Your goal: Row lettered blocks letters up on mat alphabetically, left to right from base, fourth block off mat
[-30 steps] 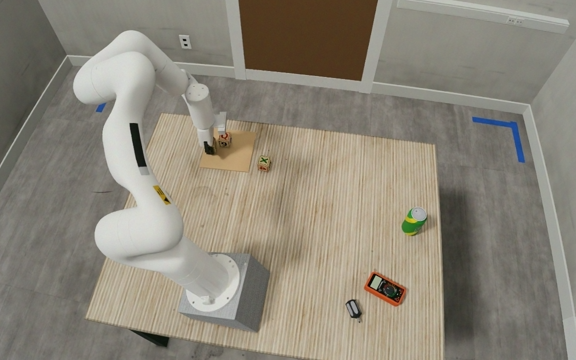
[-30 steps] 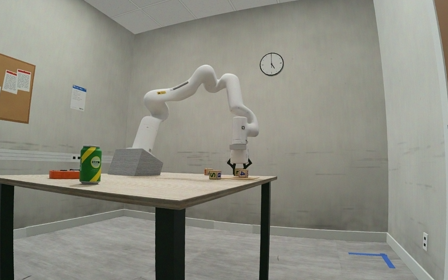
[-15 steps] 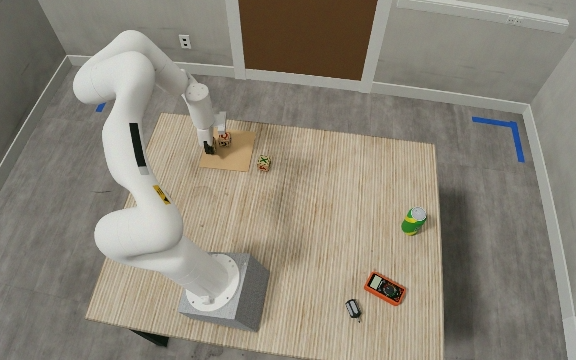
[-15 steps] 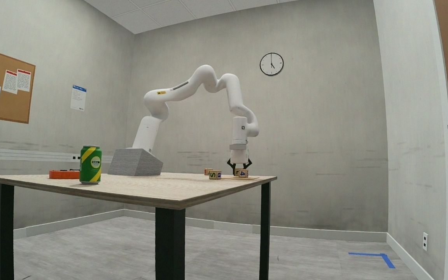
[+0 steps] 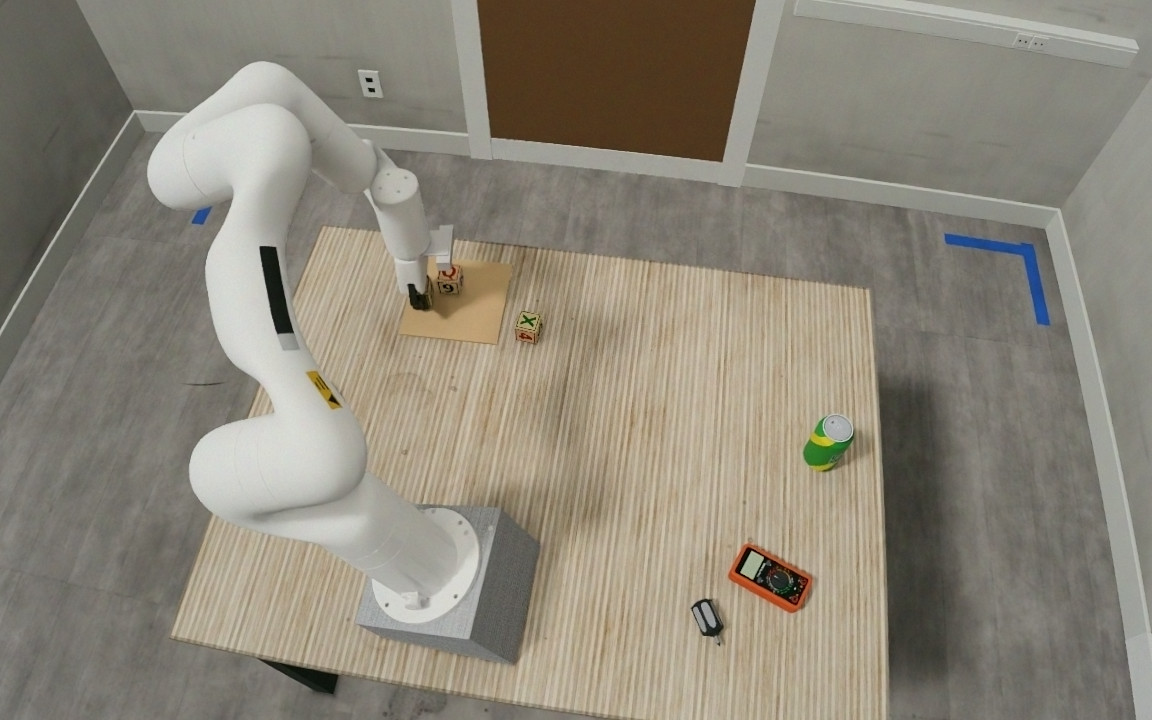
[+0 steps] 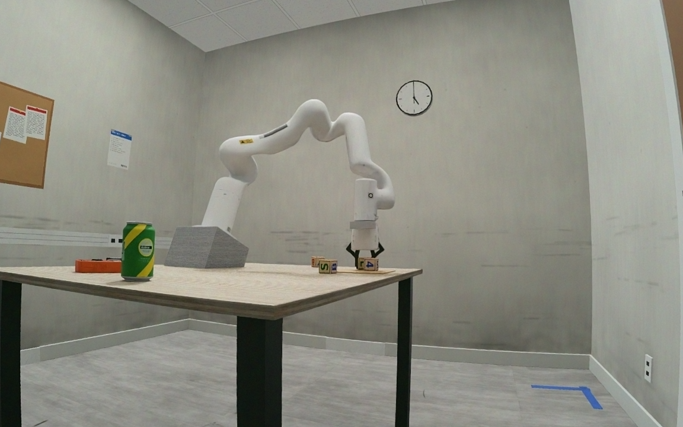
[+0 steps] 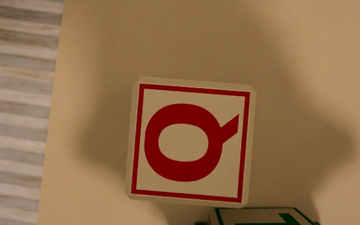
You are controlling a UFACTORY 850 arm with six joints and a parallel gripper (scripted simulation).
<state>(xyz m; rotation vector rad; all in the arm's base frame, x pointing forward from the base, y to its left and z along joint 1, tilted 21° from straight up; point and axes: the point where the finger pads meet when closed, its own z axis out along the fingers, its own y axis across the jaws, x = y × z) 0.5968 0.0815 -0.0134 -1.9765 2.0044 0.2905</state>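
Now: the G block right at my hand. Round my hand: tan mat 7 cm to the right, 2 cm below; Q block 6 cm to the right, 3 cm ahead; X block 22 cm to the right, 9 cm behind.
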